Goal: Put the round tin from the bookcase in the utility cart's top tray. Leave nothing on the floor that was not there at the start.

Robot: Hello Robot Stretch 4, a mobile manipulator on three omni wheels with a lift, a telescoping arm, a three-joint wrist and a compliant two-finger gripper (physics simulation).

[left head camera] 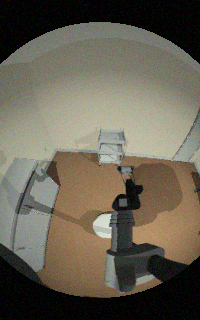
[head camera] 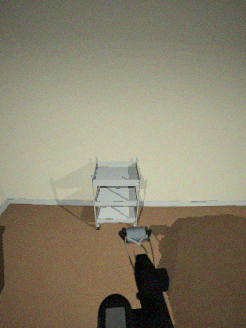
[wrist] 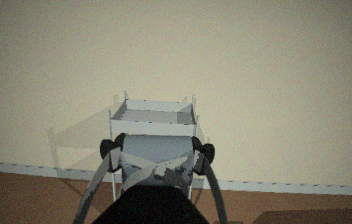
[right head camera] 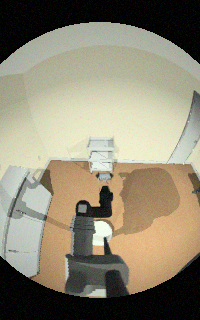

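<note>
The round tin (head camera: 136, 234) (left head camera: 126, 170) (right head camera: 104, 176) (wrist: 157, 146) is a blue-grey cylinder, held on its side with its ends against the two fingertips. My gripper (head camera: 135, 233) (wrist: 158, 146) is shut on it. The white utility cart (head camera: 116, 183) (left head camera: 111, 143) (right head camera: 101, 149) (wrist: 152, 127) has three trays and stands by the wall. In the head view the tin appears below the cart and a little right of its middle. In the wrist view the tin hides part of the cart below the top tray. The bookcase is not clearly identifiable in these views.
A pale wall with a white baseboard (head camera: 175, 203) runs behind the cart. Light grey cabinets (left head camera: 36, 225) (right head camera: 27, 225) stand at the left. A grey door (left head camera: 190, 140) (right head camera: 186, 135) is at the right. A white round object (left head camera: 102, 226) (right head camera: 103, 231) shows on the floor beside the arm.
</note>
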